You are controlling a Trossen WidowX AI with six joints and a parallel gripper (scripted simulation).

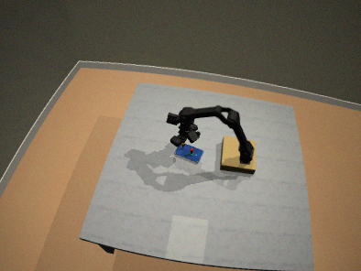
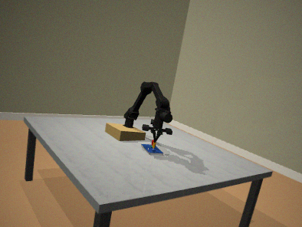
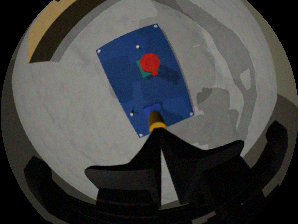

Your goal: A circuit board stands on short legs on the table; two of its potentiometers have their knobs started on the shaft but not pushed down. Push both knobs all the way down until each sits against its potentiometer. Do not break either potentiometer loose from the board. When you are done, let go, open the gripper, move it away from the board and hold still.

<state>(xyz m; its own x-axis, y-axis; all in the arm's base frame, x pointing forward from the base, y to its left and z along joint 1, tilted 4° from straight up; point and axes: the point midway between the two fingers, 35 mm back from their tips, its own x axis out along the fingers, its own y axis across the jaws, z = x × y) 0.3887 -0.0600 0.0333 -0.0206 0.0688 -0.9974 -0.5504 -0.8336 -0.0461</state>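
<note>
The yellow knob is 10 mm below my gripper tip. Also, from my gripper tip: red knob (50 mm behind, 40 mm to the left, 20 mm below).
</note>
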